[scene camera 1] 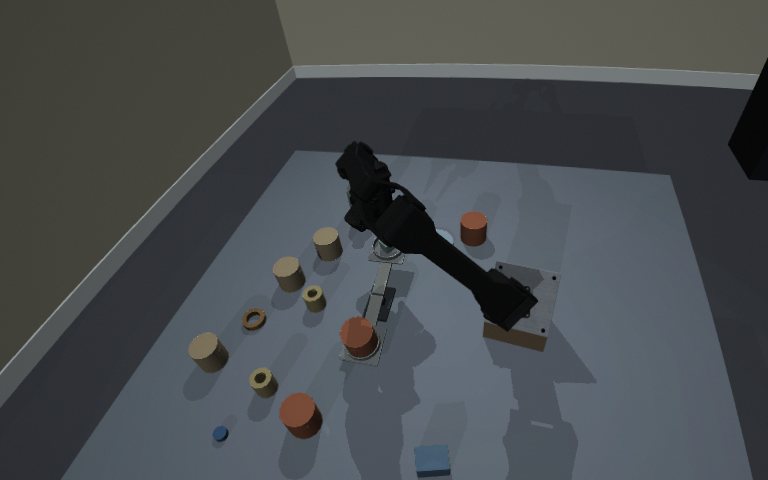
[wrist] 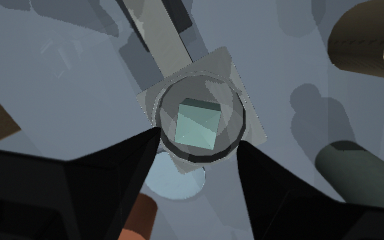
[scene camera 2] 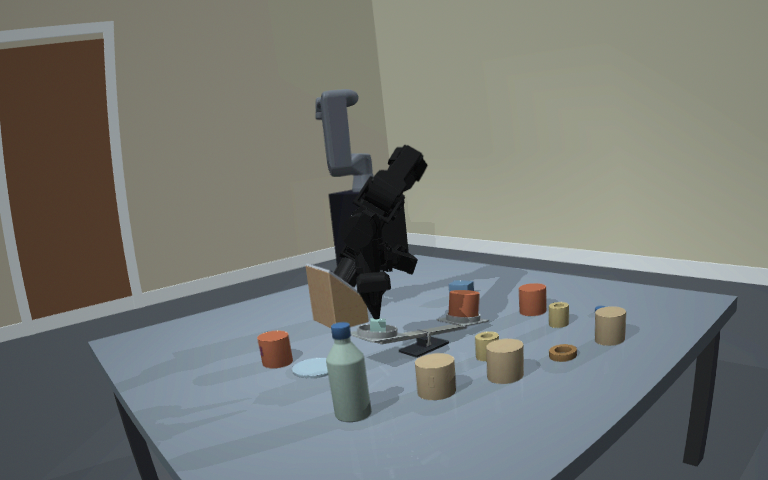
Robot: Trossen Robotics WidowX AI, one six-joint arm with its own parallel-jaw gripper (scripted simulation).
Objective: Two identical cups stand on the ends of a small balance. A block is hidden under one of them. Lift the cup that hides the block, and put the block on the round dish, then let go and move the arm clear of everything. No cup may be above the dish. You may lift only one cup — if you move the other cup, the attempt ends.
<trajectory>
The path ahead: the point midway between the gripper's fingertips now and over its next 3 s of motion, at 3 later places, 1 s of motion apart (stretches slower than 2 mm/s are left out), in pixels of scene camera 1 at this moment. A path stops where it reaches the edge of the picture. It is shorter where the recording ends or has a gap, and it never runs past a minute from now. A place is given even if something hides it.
The gripper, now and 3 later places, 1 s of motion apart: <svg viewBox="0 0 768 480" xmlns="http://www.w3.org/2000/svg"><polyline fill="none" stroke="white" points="386,236 386,239 403,216 434,232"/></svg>
</trajectory>
